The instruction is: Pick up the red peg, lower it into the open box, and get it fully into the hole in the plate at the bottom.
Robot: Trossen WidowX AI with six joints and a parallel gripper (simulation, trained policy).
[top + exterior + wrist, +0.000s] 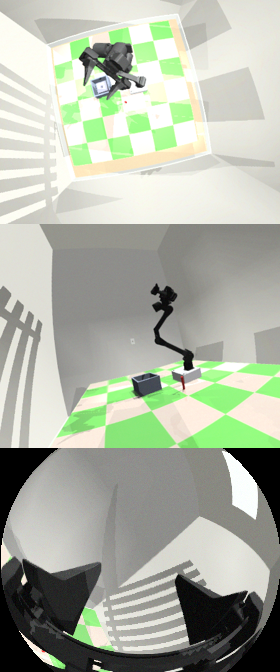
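Right now the red peg is 1 cm behind my gripper tip, 3 cm to the right of it and 63 cm below it. From my gripper tip the other things lie so: grey-blue box: 18 cm ahead, 21 cm to the right, 64 cm below.
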